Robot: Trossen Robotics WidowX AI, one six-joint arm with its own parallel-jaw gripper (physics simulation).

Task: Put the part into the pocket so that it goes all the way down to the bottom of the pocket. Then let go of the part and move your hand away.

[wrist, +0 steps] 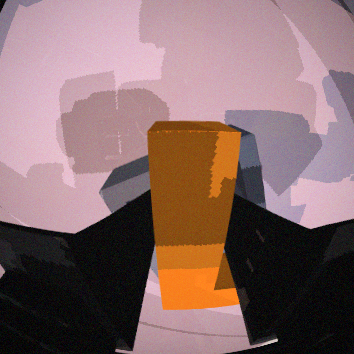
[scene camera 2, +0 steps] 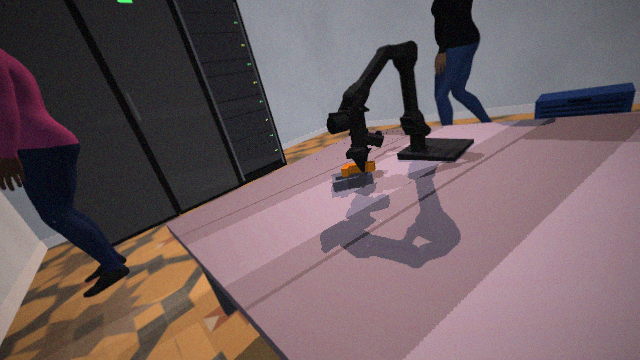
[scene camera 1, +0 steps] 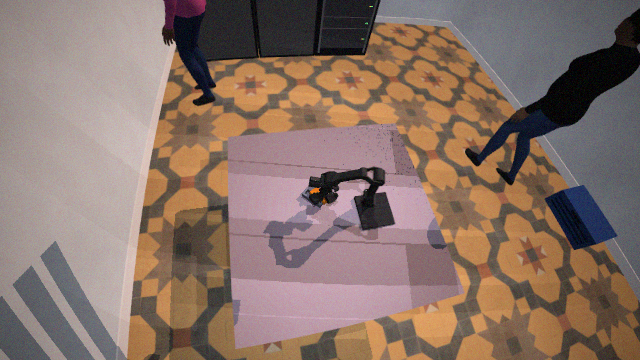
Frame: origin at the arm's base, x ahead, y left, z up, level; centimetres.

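Seen in the pictures: gripper, fingertip midpoint: [wrist: 186,195] [scene camera 2: 364,170] [scene camera 1: 321,198]; arm's base, link origin: [scene camera 2: 417,148] [scene camera 1: 366,203].
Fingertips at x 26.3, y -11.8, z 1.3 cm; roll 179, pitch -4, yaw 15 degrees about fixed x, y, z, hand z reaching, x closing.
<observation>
Offsets run from my fingertips to a thing's top centre. Level surfaces: height alone.
The orange part @[dx +1.8, dy -1.2, dz +3.2 cm] [scene camera 1: 315,192] [scene camera 2: 350,170] [wrist: 192,190] is an elongated block. My gripper [scene camera 1: 323,197] [scene camera 2: 362,168] [wrist: 186,195] is shut on it, with one black finger on each side. The grey-blue block with the pocket @[dx +2.9, dy -4.1, dz -0.1 cm] [scene camera 1: 306,195] [scene camera 2: 351,184] [wrist: 252,155] lies under the part. In the wrist view its corners show left and right of the part, and it looks turned relative to the part. The part stands out above the block's top in scene camera 2. The pocket opening is hidden by the part, so I cannot tell whether its lower side is inside or touching.
The black base plate [scene camera 1: 382,215] [scene camera 2: 440,149] of the arm stands on the pink table top @[dz -3.7 cm] [scene camera 1: 300,305] [scene camera 2: 325,300]. Shadows of the arm fall beside the block. Two people, dark cabinets [scene camera 1: 287,30] [scene camera 2: 140,100] and a blue box [scene camera 1: 582,215] [scene camera 2: 585,101] are beyond the table.
</observation>
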